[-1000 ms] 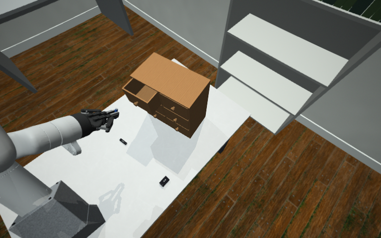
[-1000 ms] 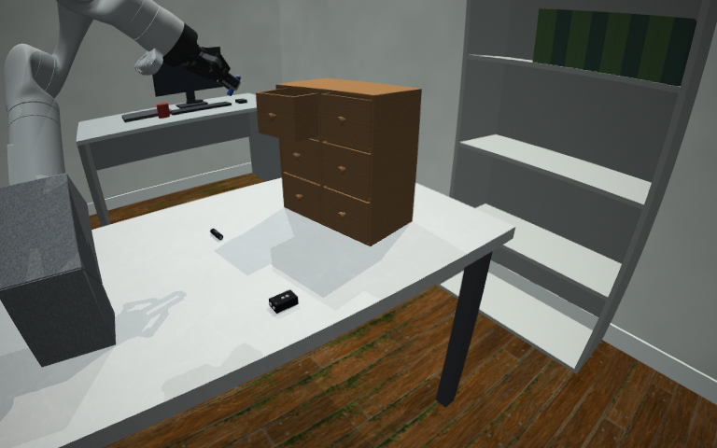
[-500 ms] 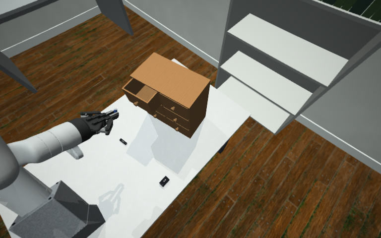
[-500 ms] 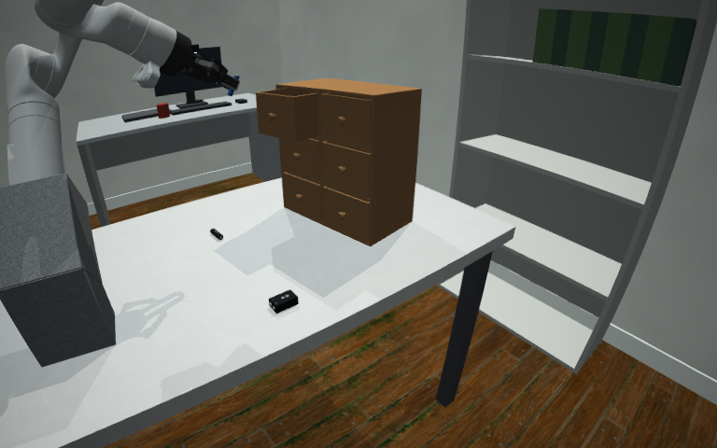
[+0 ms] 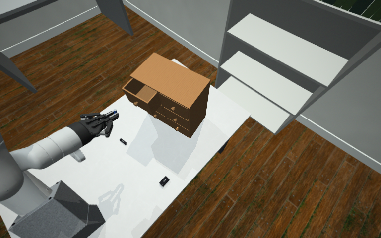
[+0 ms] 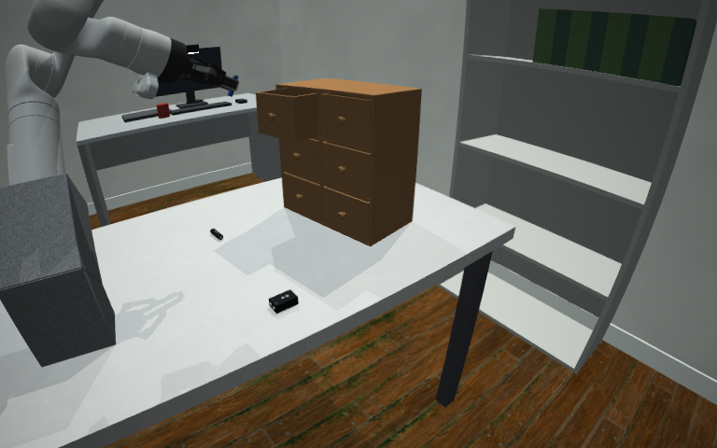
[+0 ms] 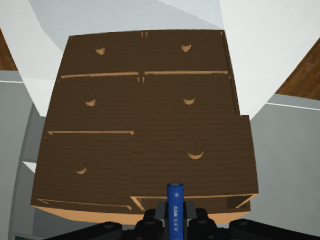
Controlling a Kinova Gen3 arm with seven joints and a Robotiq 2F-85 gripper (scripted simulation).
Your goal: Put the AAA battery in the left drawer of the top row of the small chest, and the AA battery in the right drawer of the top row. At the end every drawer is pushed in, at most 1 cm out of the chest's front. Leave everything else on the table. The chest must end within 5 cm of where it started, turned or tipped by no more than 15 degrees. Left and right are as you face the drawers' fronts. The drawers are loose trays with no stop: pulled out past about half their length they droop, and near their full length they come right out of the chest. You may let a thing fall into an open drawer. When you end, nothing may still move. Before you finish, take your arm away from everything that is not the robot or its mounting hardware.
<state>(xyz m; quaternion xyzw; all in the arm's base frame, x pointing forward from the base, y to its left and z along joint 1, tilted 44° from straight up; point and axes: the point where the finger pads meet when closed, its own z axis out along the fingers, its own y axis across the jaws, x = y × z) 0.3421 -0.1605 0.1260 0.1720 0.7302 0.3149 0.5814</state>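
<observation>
The blue AAA battery is 1 cm ahead of my hand and 1 cm below it. Round my hand: black box 6 cm behind, 23 cm to the right, 36 cm below; black AA battery 4 cm behind, 9 cm to the left, 36 cm below.
</observation>
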